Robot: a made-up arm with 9 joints.
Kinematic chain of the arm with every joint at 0, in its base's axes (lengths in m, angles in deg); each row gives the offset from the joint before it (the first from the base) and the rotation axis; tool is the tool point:
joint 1: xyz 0 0 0.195 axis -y
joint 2: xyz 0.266 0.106 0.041 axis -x
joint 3: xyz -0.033 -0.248 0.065 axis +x
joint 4: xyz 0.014 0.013 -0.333 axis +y
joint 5: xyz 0.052 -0.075 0 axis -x
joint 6: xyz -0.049 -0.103 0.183 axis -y
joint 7: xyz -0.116 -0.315 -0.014 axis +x
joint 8: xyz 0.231 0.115 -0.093 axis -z
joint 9: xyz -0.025 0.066 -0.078 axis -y
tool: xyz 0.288 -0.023 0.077
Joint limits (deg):
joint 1: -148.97..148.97
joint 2: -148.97..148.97
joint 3: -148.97..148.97
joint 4: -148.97..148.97
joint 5: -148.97..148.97
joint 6: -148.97..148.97
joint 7: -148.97..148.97
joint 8: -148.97..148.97
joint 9: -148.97..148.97
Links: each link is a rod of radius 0.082 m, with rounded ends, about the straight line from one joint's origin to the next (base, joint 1, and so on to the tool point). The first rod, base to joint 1, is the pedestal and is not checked.
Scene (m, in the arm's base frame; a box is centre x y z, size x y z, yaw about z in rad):
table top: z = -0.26
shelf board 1: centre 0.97 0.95 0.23 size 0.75 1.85 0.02 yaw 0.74
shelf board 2: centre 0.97 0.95 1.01 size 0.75 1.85 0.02 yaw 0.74
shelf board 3: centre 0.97 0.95 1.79 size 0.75 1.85 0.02 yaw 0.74
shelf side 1: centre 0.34 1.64 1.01 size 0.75 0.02 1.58 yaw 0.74
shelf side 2: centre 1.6 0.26 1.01 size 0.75 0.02 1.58 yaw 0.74
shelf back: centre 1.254 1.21 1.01 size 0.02 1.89 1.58 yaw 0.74
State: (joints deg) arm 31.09 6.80 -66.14 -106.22 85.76 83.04 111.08 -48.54 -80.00
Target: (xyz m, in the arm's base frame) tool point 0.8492 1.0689 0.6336
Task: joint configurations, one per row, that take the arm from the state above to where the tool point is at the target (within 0.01 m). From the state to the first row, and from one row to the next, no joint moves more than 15 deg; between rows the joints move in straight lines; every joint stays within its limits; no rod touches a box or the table.
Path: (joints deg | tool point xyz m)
1: 24.37 21.39 -76.93 -110.66 80.73 86.32 108.35 -50.33 -84.56 | 0.2200 -0.7917 0.3273
2: 17.65 35.99 -87.72 -115.11 75.70 89.60 105.62 -52.13 -89.12 | 0.1406 -0.7069 0.6654
3: 10.93 50.58 -98.51 -119.55 70.67 92.89 102.89 -53.92 -93.68 | 0.1555 -0.4738 0.9279
4: 4.21 65.17 -109.31 -123.99 65.65 96.17 100.16 -55.71 -98.24 | 0.2351 -0.1598 1.0517
5: -2.51 79.77 -120.10 -128.44 60.62 99.45 97.43 -57.50 -102.80 | 0.3289 0.1640 1.0223
6: -9.23 94.36 -130.89 -132.88 55.59 102.73 94.70 -59.30 -107.36 | 0.3889 0.4427 0.8670
7: -15.95 108.95 -141.68 -137.32 50.56 106.01 91.97 -61.09 -111.92 | 0.3848 0.6448 0.6336
8: -21.39 106.70 -137.95 -140.24 50.67 105.20 106.22 -59.88 -99.62 | 0.5543 0.7441 0.6125
9: -26.84 104.44 -134.22 -143.15 50.77 104.39 120.47 -58.66 -87.31 | 0.6851 0.8624 0.5920
10: -32.28 102.19 -130.49 -146.06 50.88 103.58 134.72 -57.45 -75.00 | 0.7793 0.9789 0.5954
11: -37.73 99.94 -126.76 -148.97 50.99 102.77 148.97 -56.23 -62.70 | 0.8492 1.0689 0.6336

